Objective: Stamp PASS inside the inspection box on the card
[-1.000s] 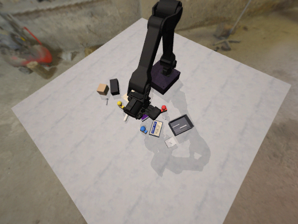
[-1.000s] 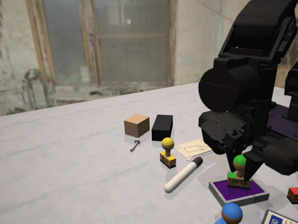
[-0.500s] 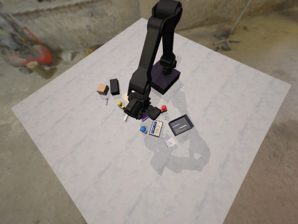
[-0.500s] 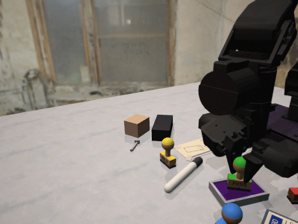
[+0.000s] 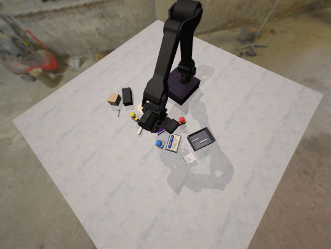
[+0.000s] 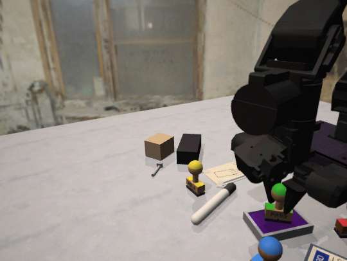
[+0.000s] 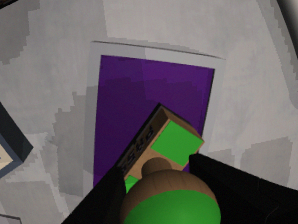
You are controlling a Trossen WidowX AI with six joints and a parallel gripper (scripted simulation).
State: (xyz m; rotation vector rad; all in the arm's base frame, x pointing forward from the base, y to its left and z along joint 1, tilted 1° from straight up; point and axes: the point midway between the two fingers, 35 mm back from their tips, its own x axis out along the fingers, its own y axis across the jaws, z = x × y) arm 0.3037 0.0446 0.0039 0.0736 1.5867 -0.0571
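My gripper tip is right at the PASS stamp. The rest, counted from my gripper tip: blue stamp 90 mm ahead, 60 mm to the left, 20 mm below; then white marker 30 mm ahead, 100 mm to the right, 30 mm below; then purple ink pad 30 mm below.
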